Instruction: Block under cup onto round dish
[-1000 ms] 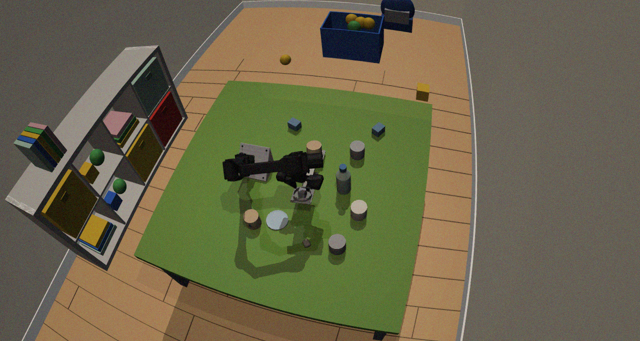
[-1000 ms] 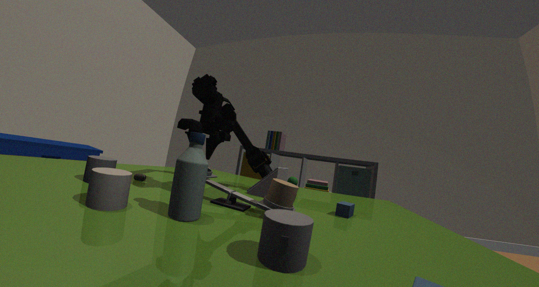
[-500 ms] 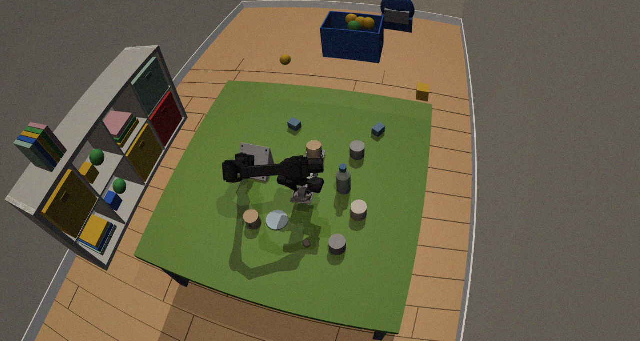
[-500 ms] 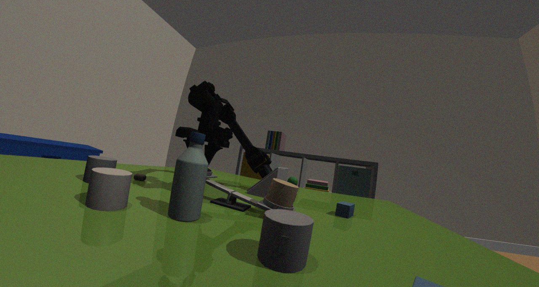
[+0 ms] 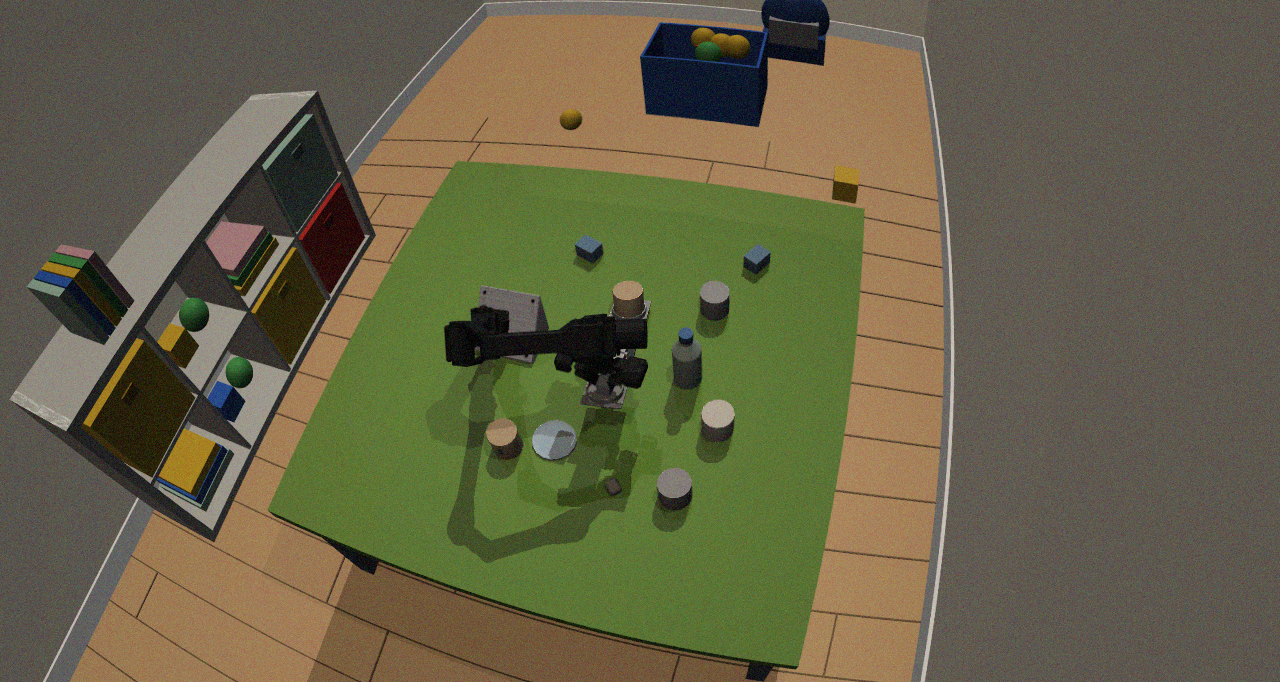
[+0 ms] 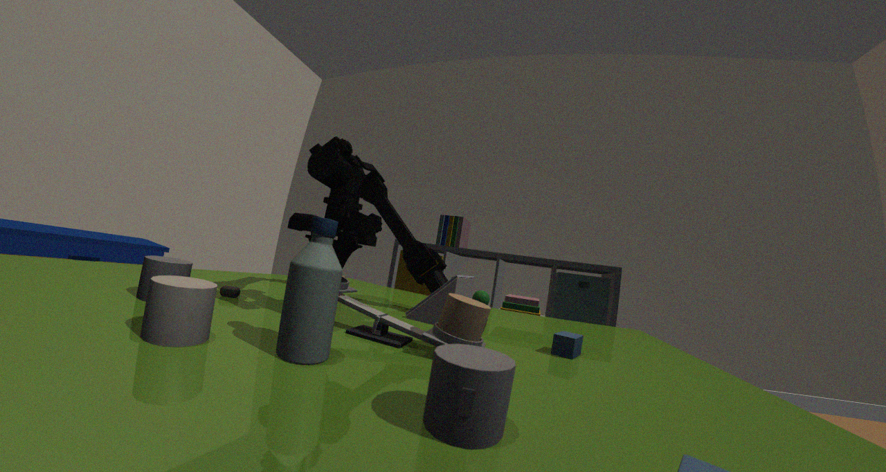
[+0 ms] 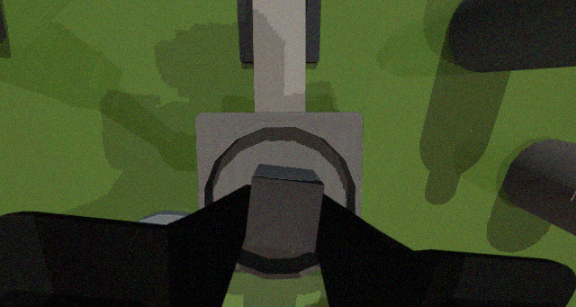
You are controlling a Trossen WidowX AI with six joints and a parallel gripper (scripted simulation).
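My gripper tip is 11 cm to the left of the pale round dish, 10 cm past it and 8 cm above it. Also, from my gripper tip: balance (12 cm to the left, 4 cm below, 1 cm behind); then grey bottle (15 cm ahead, 11 cm to the left, 3 cm above); then grey block (1 cm above).
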